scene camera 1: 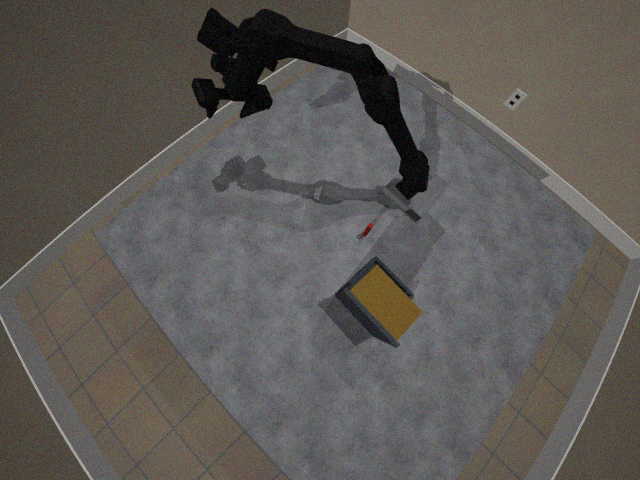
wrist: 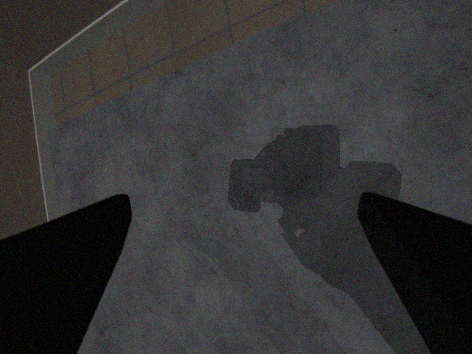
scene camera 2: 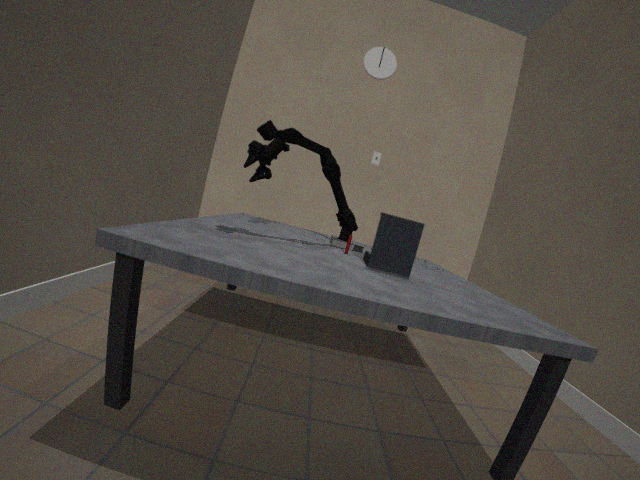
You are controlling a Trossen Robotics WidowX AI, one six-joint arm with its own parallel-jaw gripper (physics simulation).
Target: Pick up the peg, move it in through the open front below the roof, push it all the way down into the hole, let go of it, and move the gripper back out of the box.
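Frame: origin at the arm's base, x ahead, y left, z up, level; metres.
Seen in the pictures: gripper, fingertip midpoint: (scene camera 1: pixel 225 117) (wrist: pixel 246 204) (scene camera 2: pixel 247 174); arm's base at its link origin: (scene camera 1: pixel 408 187) (scene camera 2: pixel 343 240).
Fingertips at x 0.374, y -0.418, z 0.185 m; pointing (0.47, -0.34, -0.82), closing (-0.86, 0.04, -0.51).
Note:
Offsets run from my fingertips to a thing's middle. "spot": to the spot under its first point. Level surfaces: height alone.
A small red peg {dz -0.179, dx -0.163, dy +0.447 m} (scene camera 1: pixel 367 229) (scene camera 2: pixel 348 244) stands upright on the table between the arm's base and the box. The box has dark walls and a yellow roof (scene camera 1: pixel 386 302); in the second scene view a dark wall of the box {spot: dz -0.117, dx +0.025, dy +0.618 m} (scene camera 2: pixel 396 245) faces the camera. The hole under the roof is hidden. My gripper (scene camera 1: pixel 226 114) (scene camera 2: pixel 248 173) (wrist: pixel 246 204) is open and empty, high above the table and well away from the peg and the box. The peg and the box do not show in the wrist view.
The black arm (scene camera 1: pixel 379 93) (scene camera 2: pixel 330 167) arches up from its base at the far part of the grey table {dz -0.219 m} (scene camera 1: pixel 248 330) (scene camera 2: pixel 310 273). Its shadows fall on the table top. Tiled floor (scene camera 1: pixel 113 361) (scene camera 2: pixel 248 413) lies around the table, with walls behind.

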